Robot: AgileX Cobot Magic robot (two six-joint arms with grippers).
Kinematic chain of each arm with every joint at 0, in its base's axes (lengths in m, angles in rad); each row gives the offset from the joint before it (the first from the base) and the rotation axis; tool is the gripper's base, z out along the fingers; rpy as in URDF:
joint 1: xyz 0 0 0.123 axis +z
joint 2: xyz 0 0 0 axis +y
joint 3: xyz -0.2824 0 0.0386 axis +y
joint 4: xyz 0.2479 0 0.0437 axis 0.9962 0 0.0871
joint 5: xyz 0 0 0 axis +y
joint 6: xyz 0.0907 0 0.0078 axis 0.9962 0 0.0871
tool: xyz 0 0 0 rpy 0 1.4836 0
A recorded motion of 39 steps. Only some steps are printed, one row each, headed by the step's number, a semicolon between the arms.
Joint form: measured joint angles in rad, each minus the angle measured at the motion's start. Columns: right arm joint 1, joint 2, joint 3, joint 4, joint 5, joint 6; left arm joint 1, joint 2, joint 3, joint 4, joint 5, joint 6.
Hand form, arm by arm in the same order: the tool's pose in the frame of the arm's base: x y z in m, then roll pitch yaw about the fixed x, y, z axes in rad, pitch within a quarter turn. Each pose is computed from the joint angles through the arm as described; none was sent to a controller.
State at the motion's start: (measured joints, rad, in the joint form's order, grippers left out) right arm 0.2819 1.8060 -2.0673 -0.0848 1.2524 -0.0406; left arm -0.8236 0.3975 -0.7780 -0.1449 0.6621 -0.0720
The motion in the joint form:
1: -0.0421 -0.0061 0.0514 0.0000 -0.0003 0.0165; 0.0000 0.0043 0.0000 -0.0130 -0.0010 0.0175
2: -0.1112 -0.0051 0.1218 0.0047 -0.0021 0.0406; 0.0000 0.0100 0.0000 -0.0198 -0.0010 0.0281
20: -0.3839 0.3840 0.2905 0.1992 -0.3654 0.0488; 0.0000 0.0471 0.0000 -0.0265 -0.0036 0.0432
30: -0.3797 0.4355 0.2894 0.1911 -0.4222 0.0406; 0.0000 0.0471 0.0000 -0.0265 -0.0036 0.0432
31: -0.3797 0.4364 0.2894 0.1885 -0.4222 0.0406; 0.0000 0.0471 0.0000 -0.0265 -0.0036 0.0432
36: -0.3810 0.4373 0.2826 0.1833 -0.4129 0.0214; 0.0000 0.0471 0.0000 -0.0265 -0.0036 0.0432
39: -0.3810 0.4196 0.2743 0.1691 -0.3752 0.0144; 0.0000 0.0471 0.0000 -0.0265 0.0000 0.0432
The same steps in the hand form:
1: 0.3780 0.0849 0.4113 -3.0250 0.6180 -2.8397; 0.0334 -0.0490 0.3833 -2.3463 1.2966 3.0338
2: 0.3841 0.0592 0.3908 -3.0501 0.5511 -2.9413; 0.0341 -0.0503 0.3830 -2.3693 1.2958 3.0066
20: 0.4702 -0.0400 0.1862 3.0231 0.3527 2.9540; 0.0404 -0.0576 0.3809 -2.4633 1.2743 2.9108
30: 0.4779 -0.0397 0.1637 3.0359 0.3604 2.9672; 0.0404 -0.0576 0.3809 -2.4633 1.2743 2.9108
31: 0.4779 -0.0399 0.1633 3.0386 0.3597 2.9691; 0.0404 -0.0576 0.3809 -2.4633 1.2743 2.9108
36: 0.4781 -0.0408 0.1644 3.0508 0.3585 2.9928; 0.0404 -0.0576 0.3809 -2.4633 1.2743 2.9108
39: 0.4753 -0.0413 0.1738 3.0667 0.3480 3.0130; 0.0403 -0.0576 0.3806 -2.4707 1.2715 2.9031

